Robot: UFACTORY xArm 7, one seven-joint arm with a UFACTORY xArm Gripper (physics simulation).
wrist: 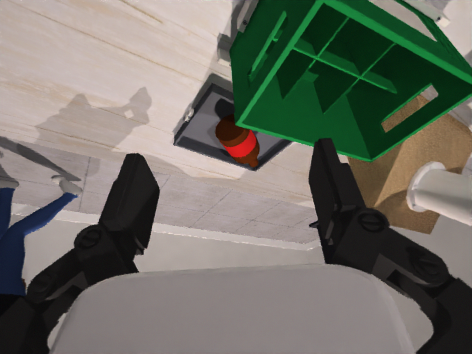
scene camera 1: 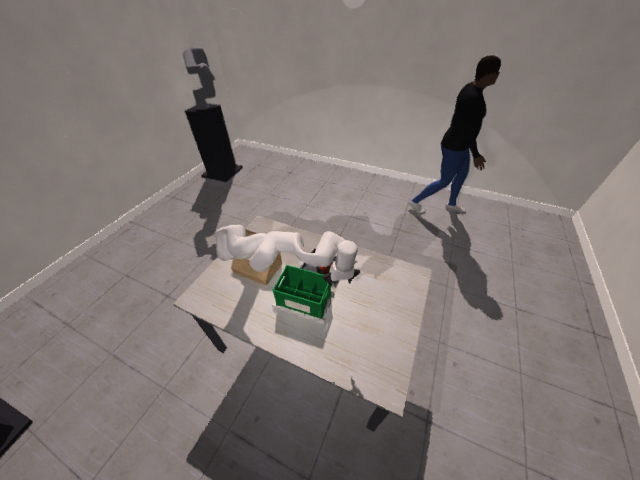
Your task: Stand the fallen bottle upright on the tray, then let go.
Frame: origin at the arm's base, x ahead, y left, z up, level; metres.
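Seen in the pictures: gripper, fingertip midpoint: (wrist: 230,165) (scene camera 1: 339,282); arm's base at its link origin: (wrist: 424,186).
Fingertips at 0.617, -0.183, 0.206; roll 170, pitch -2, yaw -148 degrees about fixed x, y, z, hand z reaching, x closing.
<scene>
Offsets run from my fingertips to a thing's middle, as dx, dy, dz. "*": to the spot under its first point. Level surfaces: height alone.
The brown bottle with a red band {-0.209, +0.332, -0.313} (scene camera 1: 324,268) (wrist: 241,143) lies on its side in the dark grey tray {* -0.101, +0.322, -0.350} (wrist: 202,120). In the wrist view its base points to the upper left and its neck to the lower right, over the tray's edge. My gripper (scene camera 1: 344,280) (wrist: 230,165) is open and empty. It is above the table, and the bottle shows between its fingers in the wrist view, at a distance beyond them. In the scene view the arm and the crate hide much of the tray.
A green divided crate {-0.220, +0.048, -0.268} (scene camera 1: 317,308) (wrist: 255,52) stands close beside the tray and overlaps its edge in the wrist view. A brown box (scene camera 1: 250,271) (wrist: 400,200) is near the arm's base on the table {dz -0.355} (scene camera 1: 377,320) (wrist: 90,50). A person (scene camera 1: 467,118) is beyond the table.
</scene>
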